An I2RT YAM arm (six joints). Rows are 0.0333 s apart.
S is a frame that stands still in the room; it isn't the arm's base.
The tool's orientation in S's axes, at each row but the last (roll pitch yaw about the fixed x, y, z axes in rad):
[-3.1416 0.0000 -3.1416]
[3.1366 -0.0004 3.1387]
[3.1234 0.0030 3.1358]
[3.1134 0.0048 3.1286]
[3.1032 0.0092 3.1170]
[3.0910 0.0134 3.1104]
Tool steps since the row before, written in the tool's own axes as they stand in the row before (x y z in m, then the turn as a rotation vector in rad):
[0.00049 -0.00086 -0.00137 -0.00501 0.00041 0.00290]
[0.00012 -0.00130 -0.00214 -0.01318 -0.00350 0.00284]
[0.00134 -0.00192 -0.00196 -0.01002 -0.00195 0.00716]
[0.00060 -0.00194 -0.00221 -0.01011 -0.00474 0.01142]
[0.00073 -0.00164 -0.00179 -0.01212 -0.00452 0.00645]
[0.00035 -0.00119 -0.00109 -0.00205 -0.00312 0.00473]
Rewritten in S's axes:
[-0.00049 -0.00086 0.00137 0.00501 0.00041 -0.00290]
[-0.00012 -0.00131 0.00213 0.01317 -0.00352 -0.00286]
[-0.00136 -0.00195 0.00192 0.01003 -0.00188 -0.00716]
[-0.00064 -0.00199 0.00215 0.01011 -0.00455 -0.01150]
[-0.00079 -0.00169 0.00172 0.01207 -0.00457 -0.00651]
[-0.00040 -0.00123 0.00102 0.00202 -0.00294 -0.00485]

